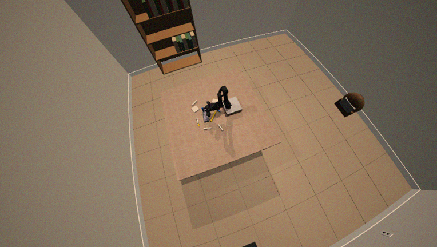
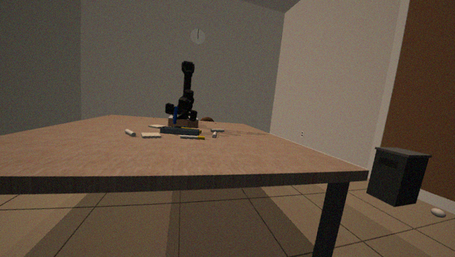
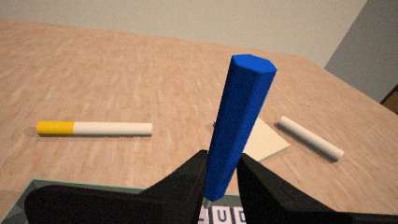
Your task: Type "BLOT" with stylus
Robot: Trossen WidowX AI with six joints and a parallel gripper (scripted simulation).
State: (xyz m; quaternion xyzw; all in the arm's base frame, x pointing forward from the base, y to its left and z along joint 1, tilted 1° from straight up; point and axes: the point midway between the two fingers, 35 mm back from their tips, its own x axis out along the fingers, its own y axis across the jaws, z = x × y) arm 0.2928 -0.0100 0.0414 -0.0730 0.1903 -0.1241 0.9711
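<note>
Right now the yellow pen is 110 mm behind my gripper tip, 80 mm to the left of it and 80 mm below it. From my gripper tip the other things lie so: blue stylus (20 mm below); then cream pad (100 mm ahead, 90 mm to the right, 80 mm below).
</note>
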